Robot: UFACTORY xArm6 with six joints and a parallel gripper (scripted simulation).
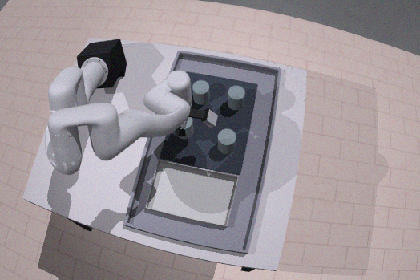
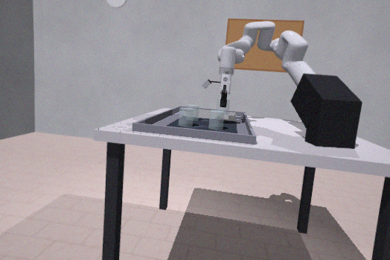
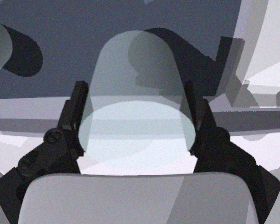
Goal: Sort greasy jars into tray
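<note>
Now: hand 24 cm to the left of the pale tray, 10 cm above it and 3 cm short of it. Also, from my hand: dark drying mat: 10 cm below, 10 cm ahead, 8 cm to the left.
</note>
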